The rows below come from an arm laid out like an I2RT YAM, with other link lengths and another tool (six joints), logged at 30 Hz.
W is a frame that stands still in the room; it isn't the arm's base.
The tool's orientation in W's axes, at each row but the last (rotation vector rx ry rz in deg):
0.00 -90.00 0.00
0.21 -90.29 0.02
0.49 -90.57 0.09
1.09 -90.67 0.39
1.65 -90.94 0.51
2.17 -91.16 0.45
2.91 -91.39 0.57
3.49 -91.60 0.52
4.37 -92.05 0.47
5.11 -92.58 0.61
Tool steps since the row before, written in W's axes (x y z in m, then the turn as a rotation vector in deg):
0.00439 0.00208 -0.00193 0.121 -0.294 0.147
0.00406 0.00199 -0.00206 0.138 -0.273 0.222
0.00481 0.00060 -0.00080 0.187 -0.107 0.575
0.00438 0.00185 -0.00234 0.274 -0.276 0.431
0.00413 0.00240 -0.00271 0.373 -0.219 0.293
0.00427 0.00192 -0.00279 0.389 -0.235 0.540
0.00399 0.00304 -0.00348 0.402 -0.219 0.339
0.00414 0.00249 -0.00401 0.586 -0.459 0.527
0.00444 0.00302 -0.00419 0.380 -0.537 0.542
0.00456 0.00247 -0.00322 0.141 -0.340 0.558
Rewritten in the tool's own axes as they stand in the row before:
-0.00193 0.00208 -0.00439 0.147 -0.294 -0.121
-0.00208 0.00198 -0.00405 0.222 -0.273 -0.138
-0.00085 0.00057 -0.00481 0.574 -0.106 -0.192
-0.00241 0.00176 -0.00438 0.430 -0.277 -0.275
-0.00281 0.00227 -0.00414 0.290 -0.224 -0.373
-0.00291 0.00174 -0.00426 0.537 -0.236 -0.393
-0.00365 0.00279 -0.00401 0.335 -0.226 -0.402
-0.00420 0.00217 -0.00413 0.526 -0.468 -0.580
-0.00447 0.00260 -0.00443 0.551 -0.534 -0.371
-0.00354 0.00201 -0.00455 0.568 -0.321 -0.146

